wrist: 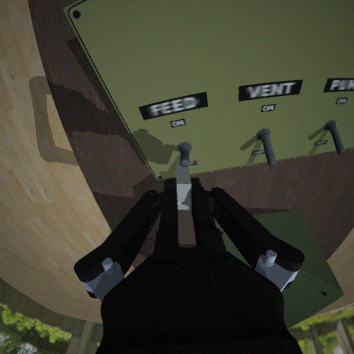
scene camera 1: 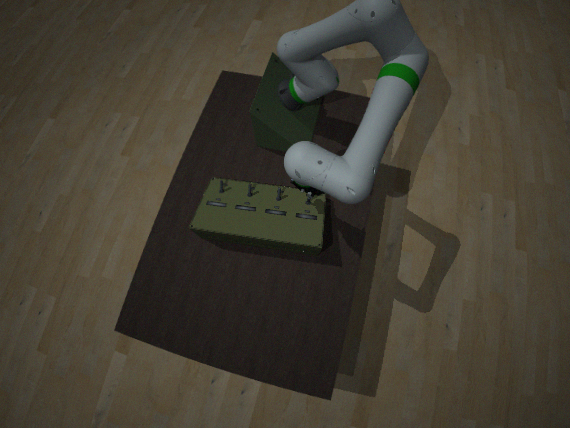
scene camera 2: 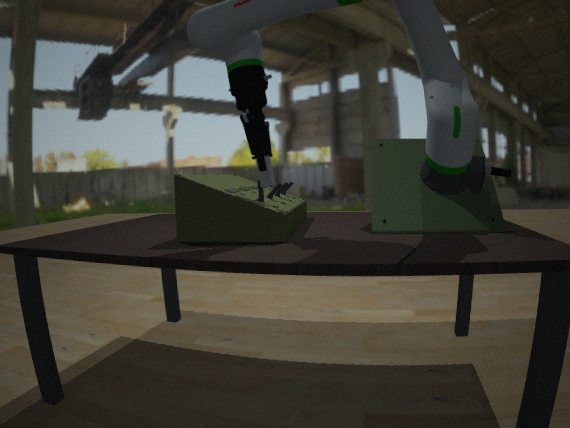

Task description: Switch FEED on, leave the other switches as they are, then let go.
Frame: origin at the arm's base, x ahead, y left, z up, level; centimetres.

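Seen in the pictures: gripper, fingertip midpoint: [wrist: 181, 172] [scene camera 1: 311, 194] [scene camera 2: 268, 186]; arm's base, origin of the base link: [scene camera 1: 289, 95] [scene camera 2: 445, 174].
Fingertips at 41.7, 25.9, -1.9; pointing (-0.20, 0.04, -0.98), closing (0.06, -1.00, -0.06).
Offsets run from my fingertips to a thing's top centre, as dx, dy, dz. "*": to the spot under its first point. Level surfaces: height alone.
The FEED switch lever {+2.1, -0.3, +1.5} [scene camera 1: 309, 199] [scene camera 2: 260, 192] [wrist: 185, 154] stands nearly upright in scene view 2, tilted to the ON side, unlike its neighbours. The FEED label {+8.9, +1.3, -0.5} [wrist: 173, 106] is above it in the wrist view. The VENT lever {+3.6, -12.3, +0.6} [scene camera 1: 279, 194] [wrist: 268, 147] and the lever beside it {+6.5, -24.0, +0.6} [scene camera 1: 250, 190] [wrist: 335, 137], its label cut off in the wrist view, lean to the OFF side. The fourth lever {* +9.9, -35.3, -1.5} [scene camera 1: 221, 187] leans the same way. My gripper [scene camera 2: 266, 177] [wrist: 181, 172] is shut and empty, its fingertips right by the FEED lever on its OFF side; contact is unclear. The arm mostly hides it in scene view 1.
The sloped green switch box [scene camera 1: 257, 229] [scene camera 2: 225, 220] [wrist: 200, 45] stands on the dark table {dz -12.2} [scene camera 1: 235, 310] [scene camera 2: 125, 235]. The green base block [scene camera 1: 270, 125] [scene camera 2: 395, 190] [wrist: 295, 245] carries the arm behind the switch box, on the side of its levers.
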